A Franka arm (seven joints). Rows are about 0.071 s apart.
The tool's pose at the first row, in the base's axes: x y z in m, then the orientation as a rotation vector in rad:
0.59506 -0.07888 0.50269 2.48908 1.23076 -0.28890
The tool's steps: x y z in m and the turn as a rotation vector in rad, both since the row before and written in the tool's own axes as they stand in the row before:
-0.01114 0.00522 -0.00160 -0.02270 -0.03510 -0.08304
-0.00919 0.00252 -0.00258 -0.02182 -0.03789 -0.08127
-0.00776 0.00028 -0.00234 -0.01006 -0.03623 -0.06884
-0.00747 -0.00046 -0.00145 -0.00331 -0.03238 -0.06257
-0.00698 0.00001 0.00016 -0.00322 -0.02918 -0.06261
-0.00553 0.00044 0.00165 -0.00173 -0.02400 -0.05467
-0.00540 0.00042 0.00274 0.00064 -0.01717 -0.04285
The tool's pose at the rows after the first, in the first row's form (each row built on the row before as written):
0.59256 -0.08928 0.50897 2.40731 1.31787 -0.33635
0.58987 -0.09635 0.51531 2.32257 1.39800 -0.38587
0.58661 -0.10139 0.52076 2.25281 1.46211 -0.43792
0.58327 -0.10636 0.52547 2.19203 1.51911 -0.48861
0.58091 -0.11196 0.52891 2.13100 1.57593 -0.53536
0.57971 -0.11736 0.53060 2.07771 1.62490 -0.57512
0.57876 -0.12329 0.53147 2.03729 1.66333 -0.60622

